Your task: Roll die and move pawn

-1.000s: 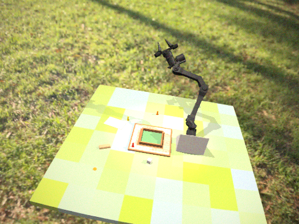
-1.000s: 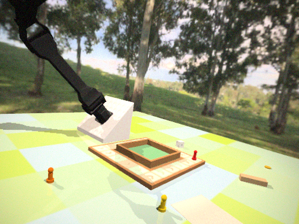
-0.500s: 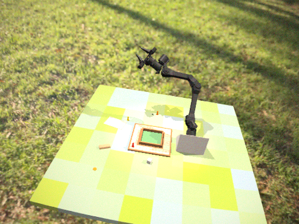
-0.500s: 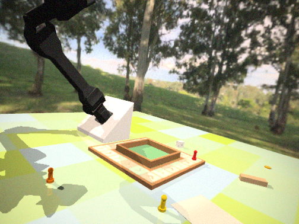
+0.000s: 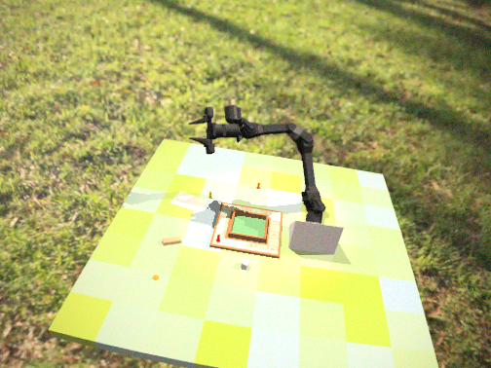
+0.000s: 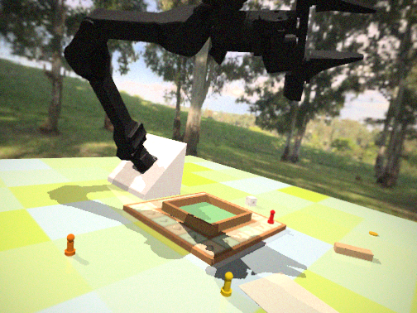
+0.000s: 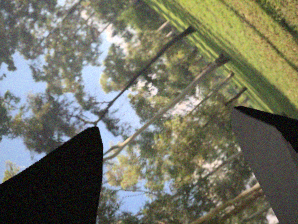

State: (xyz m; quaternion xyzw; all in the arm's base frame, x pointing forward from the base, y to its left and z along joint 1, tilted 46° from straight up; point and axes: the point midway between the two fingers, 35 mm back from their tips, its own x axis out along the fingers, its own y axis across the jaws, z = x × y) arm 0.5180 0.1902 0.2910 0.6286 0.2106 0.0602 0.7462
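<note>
Now: the white die 320 mm behind my gripper tip, 290 mm to the left of it and 370 mm below it. From my gripper tip the other things lie so: yellow pawn 90 mm behind, 90 mm to the right, 370 mm below; then wooden block 10 mm behind, 240 mm to the left, 380 mm below; then red pawn 190 mm behind, 190 mm to the left, 360 mm below.
</note>
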